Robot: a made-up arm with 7 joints.
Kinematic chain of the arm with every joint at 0, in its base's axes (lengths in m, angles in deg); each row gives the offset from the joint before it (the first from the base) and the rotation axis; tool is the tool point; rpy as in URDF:
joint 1: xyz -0.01 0 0.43 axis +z
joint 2: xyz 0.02 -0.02 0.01 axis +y
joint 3: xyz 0 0.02 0.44 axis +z
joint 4: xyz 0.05 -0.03 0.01 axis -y
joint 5: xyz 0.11 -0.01 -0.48 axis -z
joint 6: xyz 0.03 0 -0.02 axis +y
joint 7: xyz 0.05 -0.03 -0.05 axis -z
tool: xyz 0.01 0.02 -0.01 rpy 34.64 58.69 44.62
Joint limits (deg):
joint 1: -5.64..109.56
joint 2: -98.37..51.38
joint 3: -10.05..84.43
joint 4: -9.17..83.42
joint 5: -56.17..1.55
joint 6: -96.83..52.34
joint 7: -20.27..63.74
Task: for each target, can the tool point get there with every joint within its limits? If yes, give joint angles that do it. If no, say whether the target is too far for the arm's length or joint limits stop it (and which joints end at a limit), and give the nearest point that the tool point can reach.
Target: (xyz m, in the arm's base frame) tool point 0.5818 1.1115 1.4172
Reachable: no: too far | nearest point 0.3215 0.6225 0.9804 | short by 0.705 m
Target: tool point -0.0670 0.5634 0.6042
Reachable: yes | joints 59.98 6.24 36.68 40.67 -33.76 -47.19 0.65
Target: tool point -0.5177 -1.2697 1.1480
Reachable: no: too far | nearest point -0.2982 -0.7051 0.8378 | short by 0.681 m
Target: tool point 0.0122 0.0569 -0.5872
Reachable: no: joint limits stop it (at a limit: joint 2, joint 7) | nearest point 0.0782 0.2260 0.0860 | short by 0.697 m
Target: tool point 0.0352 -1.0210 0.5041
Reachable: no: joint limits stop it (at a limit: joint 1, joint 2, joint 4, joint 7) | nearest point -0.2020 -0.7453 0.6465 | short by 0.391 m
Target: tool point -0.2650 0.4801 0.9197
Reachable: yes | joints 95.86 -6.91 18.56 63.07 -38.89 -54.07 15.51
